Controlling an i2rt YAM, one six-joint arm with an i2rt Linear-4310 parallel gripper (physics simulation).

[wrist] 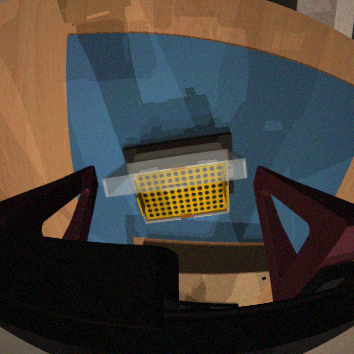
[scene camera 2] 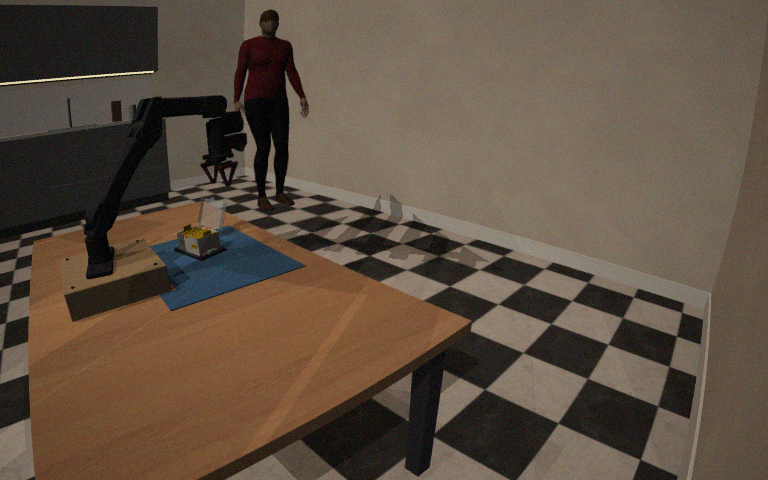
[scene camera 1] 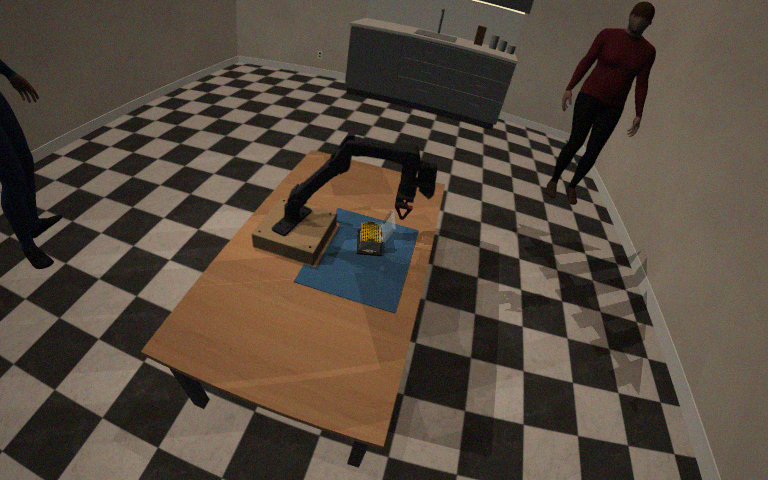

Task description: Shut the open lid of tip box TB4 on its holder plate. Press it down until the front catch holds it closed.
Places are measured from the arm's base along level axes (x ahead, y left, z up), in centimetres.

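Pixels of known places: gripper, between the fingertips: (wrist: 175, 174) (scene camera 2: 220, 184) (scene camera 1: 402, 212); arm's base, origin of its link: (wrist: 195, 307) (scene camera 2: 101, 263) (scene camera 1: 292, 220).
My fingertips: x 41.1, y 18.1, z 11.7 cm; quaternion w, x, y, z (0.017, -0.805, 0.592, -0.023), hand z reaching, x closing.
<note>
Ahead of a thing's pixels: the offset from my fingertips to its top centre. "pt": to the spot under its first point. Level surfaces: height alone.
The tip box @(dx -10.3, dy -4.4, dz -11.3 cm) (scene camera 1: 370, 232) (scene camera 2: 198, 242) (wrist: 186, 200), with a perforated yellow top, sits on its dark holder plate @(pt dx -7.5, dy -11.2, dz -17.0 cm) (scene camera 1: 368, 251) (scene camera 2: 187, 253) (wrist: 177, 143). Its label is too small to read. The clear lid @(dx -4.3, dy -1.5, dz -3.4 cm) (scene camera 1: 388, 226) (scene camera 2: 211, 214) (wrist: 116, 185) is open and stands up from the box's side away from the arm base. In the wrist view its edge crosses over part of the yellow top. My gripper (scene camera 1: 403, 216) (scene camera 2: 220, 183) (wrist: 175, 174) is open and empty, above the lid's side and apart from it. The front catch is not clear.
A blue mat @(dz -18.7 cm) (scene camera 1: 356, 283) (scene camera 2: 243, 271) (wrist: 195, 75) lies under the holder plate on the wooden table @(dz -19.0 cm) (scene camera 1: 271, 322) (scene camera 2: 198, 362) (wrist: 30, 75). The arm's wooden base block (scene camera 1: 286, 245) (scene camera 2: 121, 298) (wrist: 215, 257) stands beside the mat. A person (scene camera 1: 614, 67) (scene camera 2: 269, 67) stands beyond the table.
</note>
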